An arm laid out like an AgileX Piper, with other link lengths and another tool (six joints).
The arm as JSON. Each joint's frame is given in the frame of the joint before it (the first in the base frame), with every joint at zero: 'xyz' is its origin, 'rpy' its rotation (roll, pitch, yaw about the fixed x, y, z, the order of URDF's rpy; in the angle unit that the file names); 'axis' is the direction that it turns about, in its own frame. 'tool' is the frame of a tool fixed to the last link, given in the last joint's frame.
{
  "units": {
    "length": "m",
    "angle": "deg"
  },
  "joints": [
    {
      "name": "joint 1",
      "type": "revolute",
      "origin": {
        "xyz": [
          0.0,
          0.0,
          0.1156
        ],
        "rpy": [
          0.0,
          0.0,
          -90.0
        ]
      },
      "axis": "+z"
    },
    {
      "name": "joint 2",
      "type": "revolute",
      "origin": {
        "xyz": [
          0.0,
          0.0,
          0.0
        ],
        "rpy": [
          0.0,
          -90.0,
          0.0
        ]
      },
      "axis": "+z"
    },
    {
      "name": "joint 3",
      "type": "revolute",
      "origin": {
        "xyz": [
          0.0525,
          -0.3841,
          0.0
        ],
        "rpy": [
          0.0,
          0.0,
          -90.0
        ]
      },
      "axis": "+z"
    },
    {
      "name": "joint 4",
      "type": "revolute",
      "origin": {
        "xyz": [
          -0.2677,
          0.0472,
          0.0
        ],
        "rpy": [
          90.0,
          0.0,
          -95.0
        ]
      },
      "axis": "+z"
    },
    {
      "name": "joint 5",
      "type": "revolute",
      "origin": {
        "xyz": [
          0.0,
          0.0,
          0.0
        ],
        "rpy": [
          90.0,
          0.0,
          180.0
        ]
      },
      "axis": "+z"
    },
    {
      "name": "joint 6",
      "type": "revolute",
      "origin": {
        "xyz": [
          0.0,
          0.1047,
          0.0
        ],
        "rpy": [
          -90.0,
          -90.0,
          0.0
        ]
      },
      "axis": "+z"
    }
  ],
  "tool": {
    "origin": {
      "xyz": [
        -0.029,
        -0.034,
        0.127
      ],
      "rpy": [
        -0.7,
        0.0,
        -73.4
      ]
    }
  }
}
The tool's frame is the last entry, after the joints.
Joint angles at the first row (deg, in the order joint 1, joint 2, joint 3, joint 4, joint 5, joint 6):
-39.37, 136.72, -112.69, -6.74, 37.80, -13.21
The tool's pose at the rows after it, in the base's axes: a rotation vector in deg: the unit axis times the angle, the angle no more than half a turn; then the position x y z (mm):
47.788 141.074 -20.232 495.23 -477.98 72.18
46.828 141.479 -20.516 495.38 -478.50 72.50
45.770 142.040 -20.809 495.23 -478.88 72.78
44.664 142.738 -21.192 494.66 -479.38 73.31
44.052 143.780 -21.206 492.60 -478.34 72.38
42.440 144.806 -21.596 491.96 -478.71 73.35
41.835 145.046 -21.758 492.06 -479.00 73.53
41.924 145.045 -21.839 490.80 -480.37 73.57
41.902 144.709 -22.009 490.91 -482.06 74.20
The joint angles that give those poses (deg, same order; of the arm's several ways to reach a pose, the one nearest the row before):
-39.37, 136.72, -112.79, -6.74, 38.00, -14.25
-39.37, 136.72, -112.80, -6.74, 38.00, -15.05
-39.37, 136.72, -112.82, -6.74, 38.13, -15.97
-39.37, 136.72, -112.92, -6.85, 38.45, -16.90
-39.37, 136.72, -112.94, -6.84, 39.22, -17.64
-39.37, 136.72, -113.17, -6.84, 39.81, -19.09
-39.37, 136.72, -113.17, -6.84, 39.82, -19.58
-39.52, 136.72, -113.17, -6.84, 39.82, -19.67
-39.64, 136.72, -113.17, -6.84, 39.47, -19.70

